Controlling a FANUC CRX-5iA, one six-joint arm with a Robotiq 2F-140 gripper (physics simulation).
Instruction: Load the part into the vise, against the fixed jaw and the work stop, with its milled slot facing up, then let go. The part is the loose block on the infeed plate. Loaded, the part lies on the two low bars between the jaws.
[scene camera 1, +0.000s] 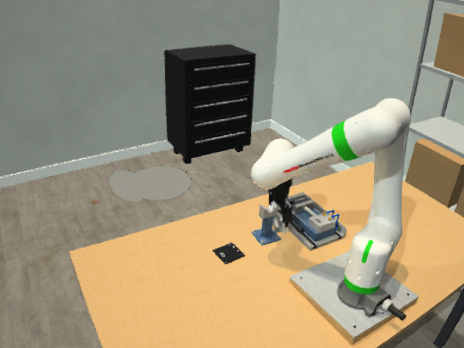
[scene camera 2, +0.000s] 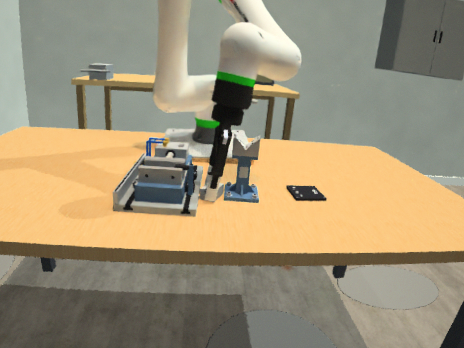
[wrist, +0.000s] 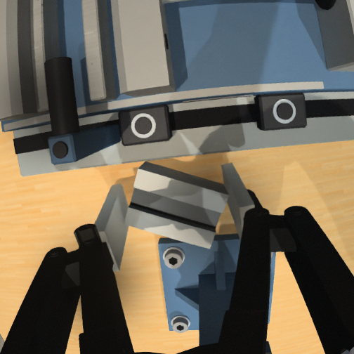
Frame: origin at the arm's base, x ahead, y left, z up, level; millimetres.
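Seen in the pictures: gripper, fingertip midpoint: (scene camera 1: 279, 226) (scene camera 2: 209, 194); arm's base at its link origin: (scene camera 1: 357, 294) (scene camera 2: 211, 138).
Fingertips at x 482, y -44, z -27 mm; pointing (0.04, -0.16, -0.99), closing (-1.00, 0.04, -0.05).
Offsets run from my fingertips to a thing's top centre.
The part (wrist: 177, 205), a light grey block with a milled slot, is between the vise and a blue stand. It is skewed to the finger pads; its slot shows towards the wrist camera. My gripper (scene camera 1: 283, 226) (scene camera 2: 212, 192) (wrist: 174, 190) is low beside the vise, partly closed. Its pads meet opposite end corners of the part, so it looks shut on the part. The vise {dx -48, dy -116, dz +92 mm} (scene camera 1: 320, 231) (scene camera 2: 160, 192) (wrist: 250, 45) shows its low bars (wrist: 95, 50), the jaw (wrist: 142, 45) on their right and the black rod of the stop (wrist: 62, 95). Contact under the part is hidden.
The blue stand (scene camera 1: 267, 230) (scene camera 2: 243, 172) (wrist: 185, 285) with a V-shaped top stands close beside the gripper, its foot under the fingers in the wrist view. Black clamps (wrist: 145, 125) line the vise's near edge. A small black plate {dx -24, dy +278, dz +2 mm} (scene camera 1: 228, 253) (scene camera 2: 306, 193) lies beyond the stand.
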